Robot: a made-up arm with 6 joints. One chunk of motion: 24 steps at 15 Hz.
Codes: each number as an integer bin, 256 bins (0 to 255) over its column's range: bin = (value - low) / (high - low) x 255, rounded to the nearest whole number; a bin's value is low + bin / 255 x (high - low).
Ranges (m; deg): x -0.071..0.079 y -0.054..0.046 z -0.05..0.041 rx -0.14..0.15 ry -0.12..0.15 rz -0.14..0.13
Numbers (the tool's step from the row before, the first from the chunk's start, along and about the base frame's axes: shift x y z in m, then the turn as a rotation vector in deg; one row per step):
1: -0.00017 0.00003 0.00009 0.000 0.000 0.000
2: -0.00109 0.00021 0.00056 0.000 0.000 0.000
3: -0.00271 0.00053 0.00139 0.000 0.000 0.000
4: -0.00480 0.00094 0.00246 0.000 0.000 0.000
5: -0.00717 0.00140 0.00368 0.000 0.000 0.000
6: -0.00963 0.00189 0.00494 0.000 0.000 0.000
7: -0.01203 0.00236 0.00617 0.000 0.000 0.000
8: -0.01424 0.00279 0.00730 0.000 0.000 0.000
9: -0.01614 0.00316 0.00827 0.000 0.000 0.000
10: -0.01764 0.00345 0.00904 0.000 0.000 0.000
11: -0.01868 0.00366 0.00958 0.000 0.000 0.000
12: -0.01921 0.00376 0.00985 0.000 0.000 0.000
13: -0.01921 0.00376 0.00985 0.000 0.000 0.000
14: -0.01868 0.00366 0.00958 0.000 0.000 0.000
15: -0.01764 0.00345 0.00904 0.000 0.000 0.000
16: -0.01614 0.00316 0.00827 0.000 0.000 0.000
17: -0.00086 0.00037 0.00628 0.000 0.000 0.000
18: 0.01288 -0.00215 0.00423 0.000 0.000 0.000
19: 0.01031 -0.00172 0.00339 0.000 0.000 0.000
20: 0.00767 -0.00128 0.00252 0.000 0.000 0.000
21: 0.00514 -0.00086 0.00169 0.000 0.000 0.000
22: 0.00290 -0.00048 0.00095 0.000 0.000 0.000
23: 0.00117 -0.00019 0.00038 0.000 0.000 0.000
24: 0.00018 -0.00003 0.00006 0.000 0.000 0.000
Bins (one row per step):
1: 120 138 140 123 113 132
2: 119 138 142 123 113 132
3: 116 139 144 123 113 132
4: 113 140 147 123 113 132
5: 109 141 150 123 113 132
6: 104 143 154 123 113 132
7: 100 144 157 123 113 132
8: 96 145 161 123 113 132
9: 93 146 163 123 113 132
10: 91 146 165 123 113 132
11: 89 147 167 123 113 132
12: 88 147 168 123 113 132
13: 88 147 168 123 113 132
14: 89 147 167 123 113 132
15: 91 146 165 123 113 132
16: 93 146 163 123 113 132
17: 119 139 158 123 113 132
18: 143 132 152 123 113 132
19: 138 133 150 123 113 132
20: 134 134 147 123 113 132
21: 129 136 145 123 113 132
22: 126 136 143 123 113 132
23: 123 137 141 123 113 132
24: 121 138 140 123 113 132

